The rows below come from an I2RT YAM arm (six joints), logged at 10 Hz.
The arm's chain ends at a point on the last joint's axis. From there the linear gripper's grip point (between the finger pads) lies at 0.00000 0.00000 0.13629 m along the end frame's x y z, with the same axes.
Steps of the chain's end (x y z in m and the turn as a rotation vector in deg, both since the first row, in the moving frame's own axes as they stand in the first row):
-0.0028, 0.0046, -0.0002, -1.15, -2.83, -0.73
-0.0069, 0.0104, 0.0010, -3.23, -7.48, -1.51
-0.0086, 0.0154, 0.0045, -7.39, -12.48, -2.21
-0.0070, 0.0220, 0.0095, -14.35, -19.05, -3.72
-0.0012, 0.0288, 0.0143, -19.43, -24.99, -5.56
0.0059, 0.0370, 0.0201, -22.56, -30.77, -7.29
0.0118, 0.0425, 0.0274, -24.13, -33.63, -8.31
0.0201, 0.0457, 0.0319, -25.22, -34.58, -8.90
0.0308, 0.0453, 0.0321, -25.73, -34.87, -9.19
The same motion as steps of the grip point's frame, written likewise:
-0.0095, 0.0074, -0.0004, -1.15, -2.83, -0.73
-0.0245, 0.0183, -0.0004, -3.23, -7.48, -1.51
-0.0376, 0.0334, 0.0002, -7.39, -12.48, -2.21
-0.0499, 0.0566, -0.0021, -14.35, -19.05, -3.72
-0.0554, 0.0754, -0.0060, -19.43, -24.99, -5.56
-0.0585, 0.0911, -0.0090, -22.56, -30.77, -7.29
-0.0572, 0.1004, -0.0066, -24.13, -33.63, -8.31
-0.0500, 0.1061, -0.0043, -25.22, -34.58, -8.90
-0.0395, 0.1069, -0.0050, -25.73, -34.87, -9.19

